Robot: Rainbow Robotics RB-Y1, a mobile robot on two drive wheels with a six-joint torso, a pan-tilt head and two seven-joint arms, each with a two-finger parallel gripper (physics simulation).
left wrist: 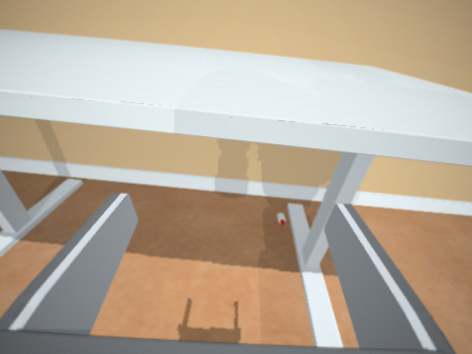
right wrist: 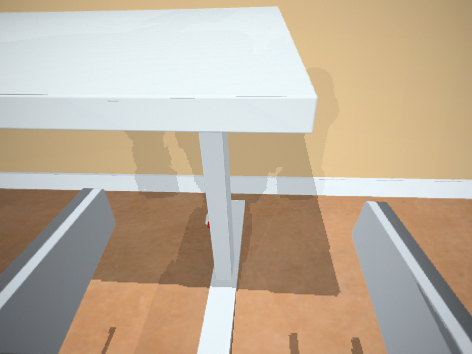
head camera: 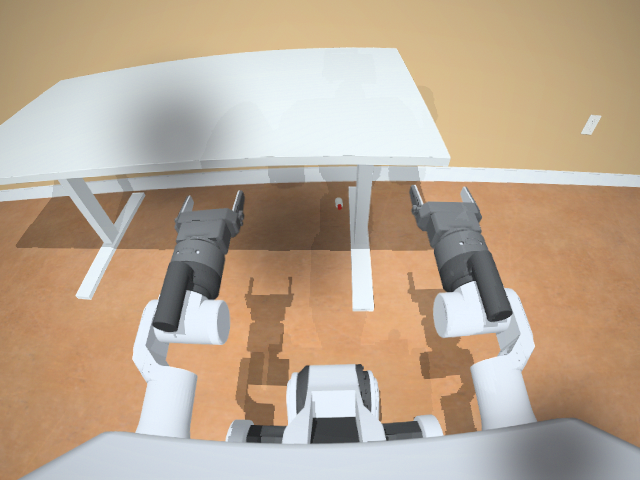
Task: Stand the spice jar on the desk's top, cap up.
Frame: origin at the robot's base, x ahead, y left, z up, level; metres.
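Seen in the pictures: left gripper, between the fingertips: (left wrist: 231, 211) (head camera: 215, 196); right gripper, between the fingertips: (right wrist: 233, 211) (head camera: 438, 189).
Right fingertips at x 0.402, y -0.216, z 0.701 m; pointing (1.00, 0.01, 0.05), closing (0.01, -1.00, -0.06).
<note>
Offsets run from my right fingertips to a thing's middle. "spot": to the spot under its first point. Level surfaces: height alone.
A small spice jar @[dx +0.690, dy +0.157, dz -0.682 m] (head camera: 338, 203) (left wrist: 281, 218) (right wrist: 208, 221), whitish with a red cap, lies on the floor under the desk, beside the desk's leg at the right of the picture; its red end is toward the robot. In the right wrist view the leg hides part of it. The white desk @[dz +0.020 m] (head camera: 310, 113) (left wrist: 150, 70) (right wrist: 150, 60) stands against the wall. My left gripper (head camera: 214, 196) (left wrist: 231, 211) is open and empty, in front of the desk, to the left of the jar. My right gripper (head camera: 439, 192) (right wrist: 233, 211) is open and empty, to the right of the jar.
The desk leg @[spot: dx +0.425, dy +0.079, dz -0.448 m] (head camera: 363, 206) (left wrist: 335, 205) (right wrist: 216, 200) has a long foot (head camera: 361, 281) (left wrist: 320, 305) reaching toward the robot. Another leg @[spot: dx +0.484, dy +1.297, dz -0.451 m] (head camera: 90, 211) stands at the far left. The wall (head camera: 516, 77) with a white baseboard (head camera: 516, 175) runs behind the desk.
</note>
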